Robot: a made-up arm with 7 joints.
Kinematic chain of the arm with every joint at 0, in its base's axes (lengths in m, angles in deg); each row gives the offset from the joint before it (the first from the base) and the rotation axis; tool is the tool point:
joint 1: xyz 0 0 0.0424 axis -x
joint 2: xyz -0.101 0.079 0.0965 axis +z
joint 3: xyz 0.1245 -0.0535 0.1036 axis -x
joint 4: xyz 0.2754 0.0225 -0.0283 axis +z
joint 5: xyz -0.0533 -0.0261 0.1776 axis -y
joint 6: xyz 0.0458 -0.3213 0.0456 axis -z
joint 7: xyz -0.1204 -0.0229 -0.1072 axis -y
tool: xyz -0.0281 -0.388 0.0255
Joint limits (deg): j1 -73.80..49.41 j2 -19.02..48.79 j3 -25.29..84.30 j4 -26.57..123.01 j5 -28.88..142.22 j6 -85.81..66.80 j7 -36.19..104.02
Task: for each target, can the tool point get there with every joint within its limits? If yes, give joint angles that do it. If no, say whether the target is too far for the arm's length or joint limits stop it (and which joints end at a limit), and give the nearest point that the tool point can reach.
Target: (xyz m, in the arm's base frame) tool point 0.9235 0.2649 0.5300
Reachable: yes | joints 15.53 31.02 18.28 22.78 12.47 -55.76 -16.20
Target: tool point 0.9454 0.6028 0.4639
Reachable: yes | joints 27.09 13.14 55.87 61.20 79.02 -37.32 5.13
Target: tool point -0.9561 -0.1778 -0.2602
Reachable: no: joint limits stop it (at a limit: joint 1, joint 2, joint 3, joint 4) | nearest point -0.4415 -0.2446 -0.2485 | short by 0.519 m
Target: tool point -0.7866 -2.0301 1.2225
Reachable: no: too far | nearest point -0.1539 -0.7892 0.7106 | short by 1.484 m
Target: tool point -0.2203 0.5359 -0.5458
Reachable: no: joint limits stop it (at a limit: joint 2, joint 4, joint 6, joint 7) | nearest point -0.1218 0.6107 -0.6279 | short by 0.148 m
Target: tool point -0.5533 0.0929 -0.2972
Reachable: no: joint limits stop it (at a limit: joint 1, joint 2, joint 3, joint 4) | nearest point -0.3616 -0.0589 -0.2747 | short by 0.246 m
